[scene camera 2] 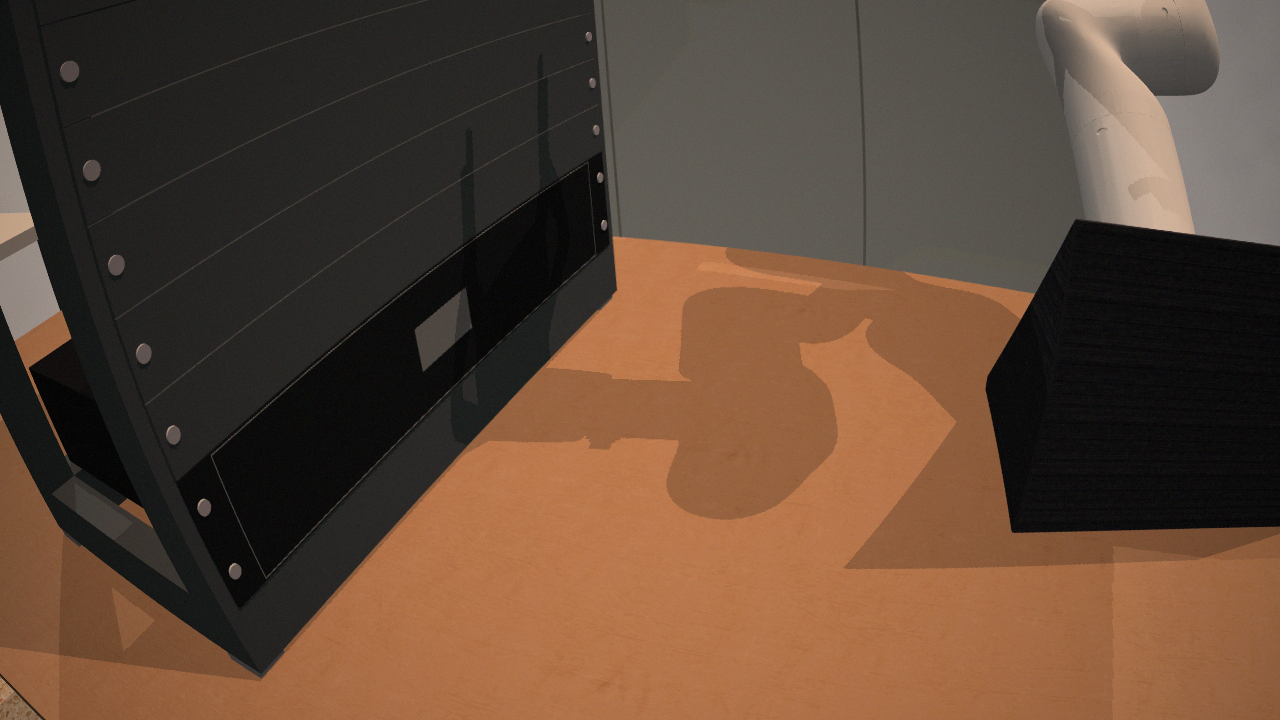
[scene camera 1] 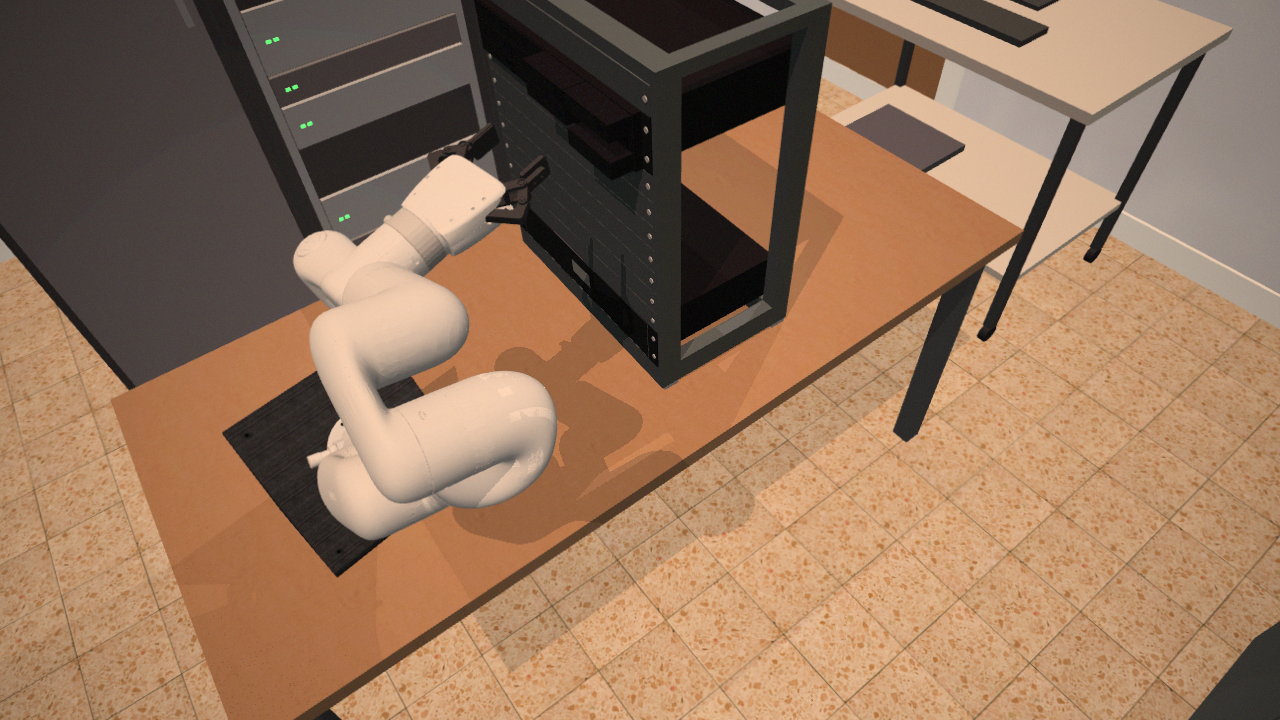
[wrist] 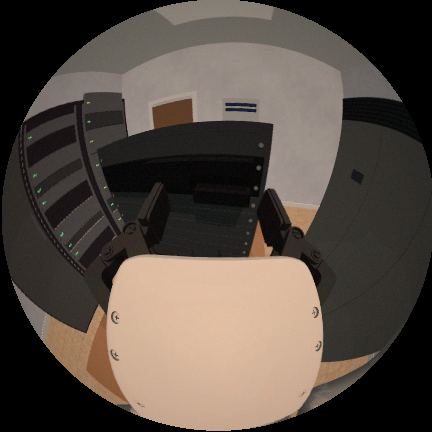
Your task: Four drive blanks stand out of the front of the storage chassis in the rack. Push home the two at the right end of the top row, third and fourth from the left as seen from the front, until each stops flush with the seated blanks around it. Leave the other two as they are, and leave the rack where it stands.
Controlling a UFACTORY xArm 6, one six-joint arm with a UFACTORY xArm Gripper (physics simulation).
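Places are measured from the arm's base along level axes (x left, y back, z up), in millimetres.
Where they show: gripper, fingertip midpoint: (scene camera 1: 520, 147) (wrist: 214, 196); arm's base at its link origin: (scene camera 2: 1153, 328).
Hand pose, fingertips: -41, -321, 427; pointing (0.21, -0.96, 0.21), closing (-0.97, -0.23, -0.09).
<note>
Each offset is from my fingertips to the top centre of the thing, as dx, dy, dz. Level surfaces: height alone.
The rack (scene camera 1: 664, 232) (scene camera 2: 304, 573) (wrist: 267, 150) stands upright on the table. The storage chassis (scene camera 1: 738, 96) is in its upper part. In scene camera 1, dark top-row blanks {+14, -165, +9} (scene camera 1: 586, 89) stand out of the chassis front toward its right end; their borders are hard to tell. A lower blank {+14, -165, -48} (scene camera 1: 601, 150) (wrist: 222, 195) juts out below them, near the right post. In the wrist view the top row is a dark band, its blanks not separable. My gripper (scene camera 1: 516, 150) (wrist: 214, 196) is open and empty, in front of the rack, lower and further left than the protruding blanks. Scene camera 2 does not show the drive blanks or gripper.
The arm's black base plate (scene camera 1: 268, 465) is on the wooden table {dz -535} (scene camera 1: 214, 626) (scene camera 2: 626, 608). Server cabinets (scene camera 1: 375, 107) (wrist: 55, 165) with green lights stand beyond the rack's left side. A pale side table (scene camera 1: 1109, 53) stands at the back right. A black block (scene camera 2: 1154, 385) shows in scene camera 2.
</note>
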